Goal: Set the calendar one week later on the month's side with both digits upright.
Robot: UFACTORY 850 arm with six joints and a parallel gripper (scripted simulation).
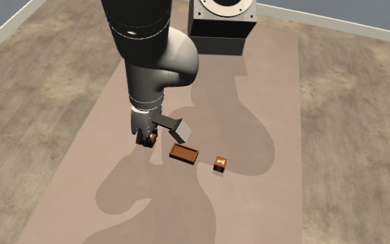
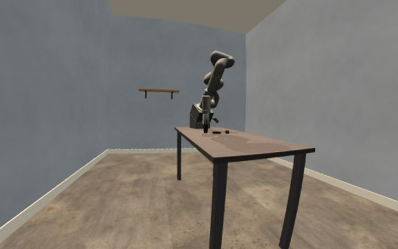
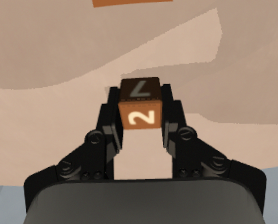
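My hand is 2 cm above the wooden cube. From my hand the other things lie so: wooden tray: 1 cm ahead, 11 cm to the left, 3 cm below.
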